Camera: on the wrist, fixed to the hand. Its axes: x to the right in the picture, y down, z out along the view.
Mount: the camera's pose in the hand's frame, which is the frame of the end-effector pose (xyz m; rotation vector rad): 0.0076 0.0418 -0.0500 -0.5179 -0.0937 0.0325
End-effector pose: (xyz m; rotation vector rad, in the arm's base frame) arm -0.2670 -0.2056 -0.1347 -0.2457 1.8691 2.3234
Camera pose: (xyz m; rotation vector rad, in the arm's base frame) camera -0.2818 -0.2632 -0.1071 -0.1576 1.2085 2.7482
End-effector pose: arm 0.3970 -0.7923 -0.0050 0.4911 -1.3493 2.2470
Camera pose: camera 0.3642 -0.7632 -0.0538 0.3909 -1.9138 1.8099
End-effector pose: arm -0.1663 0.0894 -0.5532 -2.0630 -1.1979 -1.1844
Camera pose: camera -0.1506 0.0350 -0.5201 -2.5215 -0.9606 -1.5185
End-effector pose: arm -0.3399 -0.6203 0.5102 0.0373 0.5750 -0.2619
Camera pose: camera -0.3497 -0.5763 0.4625 -0.4637 0.5344 -0.0767
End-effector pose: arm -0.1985 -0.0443 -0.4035 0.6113 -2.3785 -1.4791
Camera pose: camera -0.1917 -0.0709 -0.3439 0.3779 -1.9248 -2.0364
